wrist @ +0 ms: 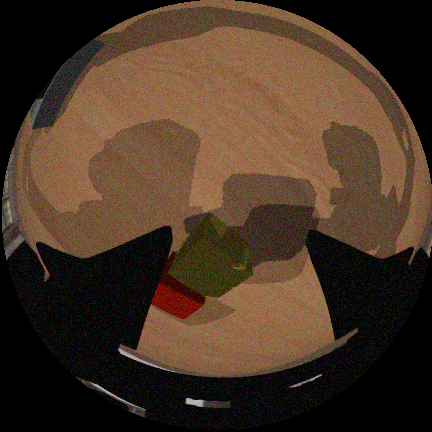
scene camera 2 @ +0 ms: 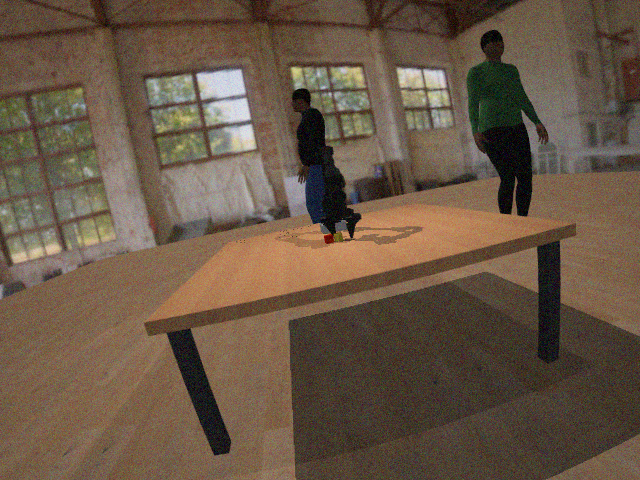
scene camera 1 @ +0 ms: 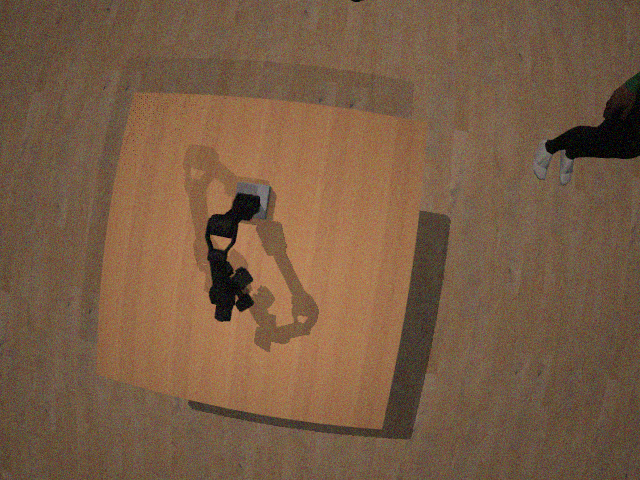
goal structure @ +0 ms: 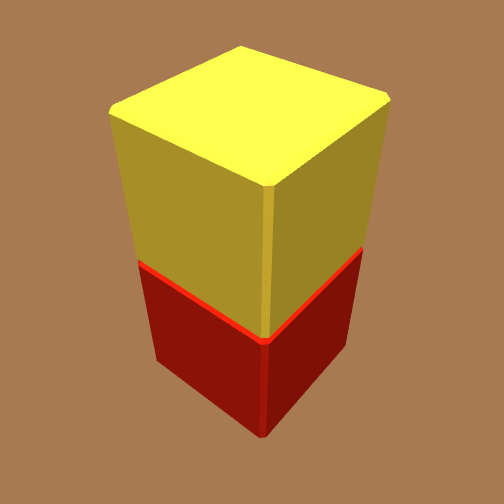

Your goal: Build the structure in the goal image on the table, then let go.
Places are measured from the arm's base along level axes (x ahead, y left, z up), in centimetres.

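Pixels of known places: gripper, fingertip midpoint: (wrist: 243,235) (scene camera 2: 343,237); arm's base at its link origin: (scene camera 1: 250,204).
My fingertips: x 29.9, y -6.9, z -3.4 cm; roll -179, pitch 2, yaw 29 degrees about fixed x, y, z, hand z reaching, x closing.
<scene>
For each thing: its top centre in the pictures, then the offset to it from my fingertips. Level surfaces: height alone.
- yellow cube at its top centre: (wrist: 208,275) (scene camera 2: 337,233) dz +2.5, dx -1.1, dy -1.9 cm
- red cube at its top centre: (wrist: 171,303) (scene camera 2: 328,235) dz +2.5, dx -1.8, dy -5.9 cm
- wooden table at its surface level: dz -0.8 cm
A yellow cube (scene camera 2: 338,237) (wrist: 210,262) sits on the table, mostly in shadow in the wrist view. A red cube (scene camera 2: 328,238) (wrist: 178,300) is right beside it, touching or nearly touching. The left finger covers part of the red cube in the wrist view. My gripper (scene camera 1: 244,290) (scene camera 2: 342,236) (wrist: 243,235) is open and empty, pointing down low over the table. In the wrist view the yellow cube shows between the fingers, nearer the left one. Both cubes are hidden under the arm in scene camera 1.
The arm's grey base block (scene camera 1: 264,200) (scene camera 2: 340,225) (wrist: 69,86) stands on the wooden table (scene camera 1: 336,206) (scene camera 2: 289,268). Shadows of the arm fall around the cubes. Two people, one in green (scene camera 2: 498,95) and one in black (scene camera 2: 311,131), stand beyond the table.
</scene>
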